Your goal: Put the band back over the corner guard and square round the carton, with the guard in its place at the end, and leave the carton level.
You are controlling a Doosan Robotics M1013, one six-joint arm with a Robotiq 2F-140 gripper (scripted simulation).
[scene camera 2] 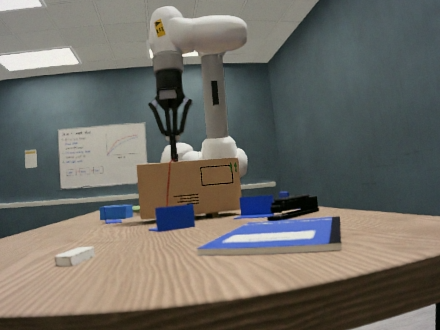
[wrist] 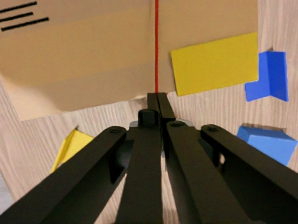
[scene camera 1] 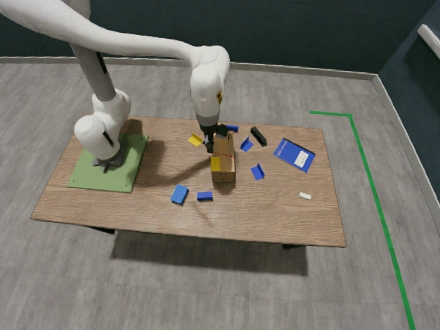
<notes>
In view: my gripper (scene camera 2: 174, 159), a brown carton (scene camera 2: 213, 185) and a black stapler (scene camera 2: 285, 204).
The brown carton also shows in the wrist view (wrist: 63, 63). My gripper shows as well in the wrist view (wrist: 156, 106). The wrist view does not show the black stapler: it is out of frame.
</notes>
